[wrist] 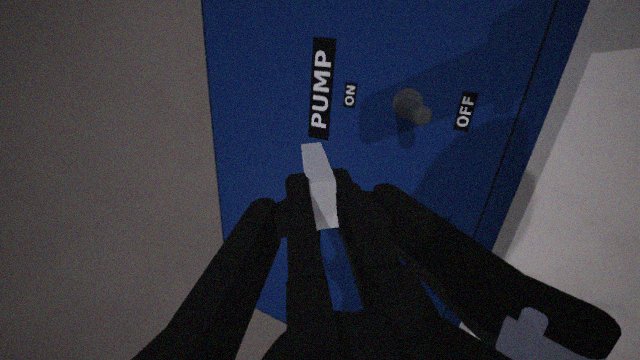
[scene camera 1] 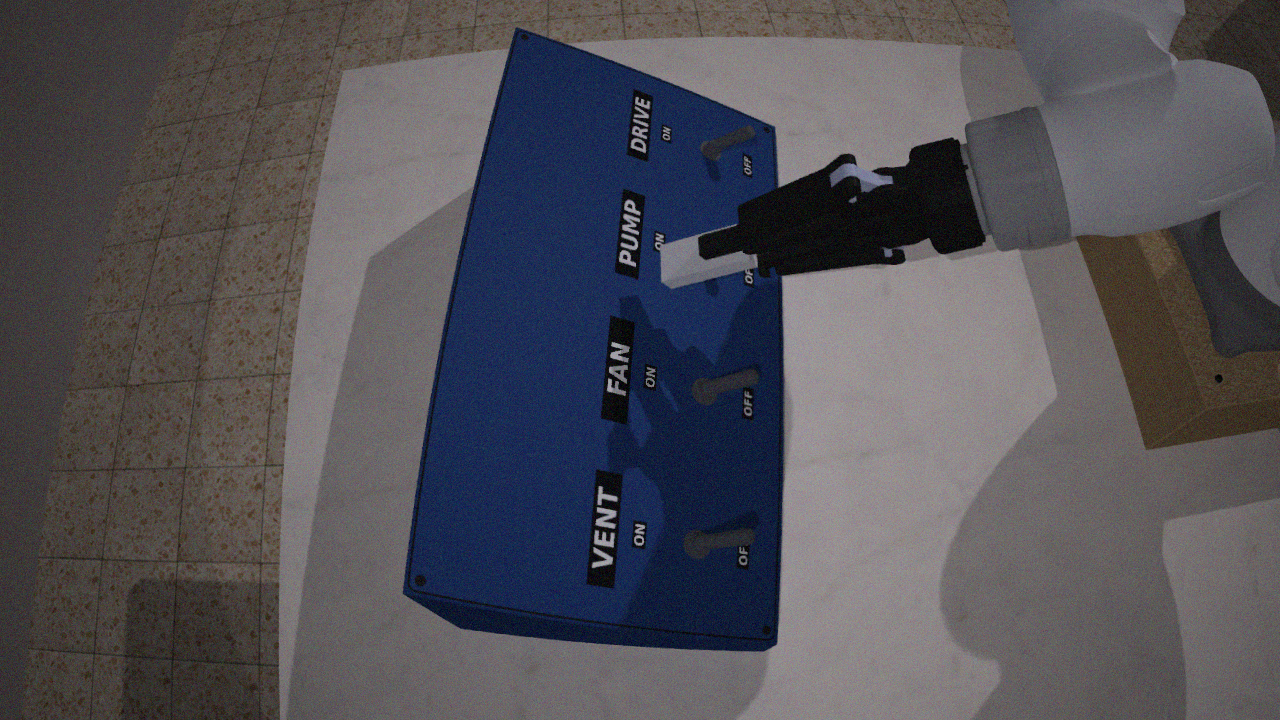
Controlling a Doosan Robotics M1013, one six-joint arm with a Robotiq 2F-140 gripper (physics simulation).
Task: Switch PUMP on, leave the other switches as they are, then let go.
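Places are measured from the arm's base along level axes (x ahead, y left, z up), in centimetres.
Where they show: gripper, fingertip midpoint: (wrist: 312,161) (scene camera 1: 665,267); arm's base, link origin: (scene camera 1: 1249,281).
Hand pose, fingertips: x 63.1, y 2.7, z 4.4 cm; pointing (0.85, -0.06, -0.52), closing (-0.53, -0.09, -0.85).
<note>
Each offset is from my fingertips to the centre of the thing. "spot": to the spot under its first point. Level surfaces: height alone.
The blue switch panel @(spot: dx +9.5, dy -2.2, dz +0.5 cm) (scene camera 1: 537,241) (wrist: 260,75) carries four grey levers. The PUMP lever @(spot: dx -5.9, dy -4.7, dz -3.2 cm) (wrist: 409,104) shows in the wrist view between its ON and OFF labels, with its tip a little toward OFF; in the scene view the gripper hides it. The DRIVE lever @(spot: dx -6.4, dy -15.8, dz -4.0 cm) (scene camera 1: 728,143), FAN lever @(spot: dx -4.3, dy +8.0, dz -3.6 cm) (scene camera 1: 726,385) and VENT lever @(spot: dx -3.2, dy +19.7, dz -3.5 cm) (scene camera 1: 720,540) lean toward OFF. My gripper (scene camera 1: 707,257) (wrist: 312,161) is shut and empty. Its pale fingertips reach over the PUMP row, with their ends near the ON label @(spot: dx +0.2, dy -5.0, dz -3.8 cm) (scene camera 1: 658,240) (wrist: 350,95). In the wrist view they appear apart from the lever.
The panel stands on a pale table top @(dz -15.2 cm) (scene camera 1: 895,429). The arm (scene camera 1: 1154,161) comes in from the right, above a wooden base block (scene camera 1: 1136,358). Shadows of the gripper and arm fall across the panel and table. A tiled floor (scene camera 1: 161,358) lies beyond the table's left edge.
</note>
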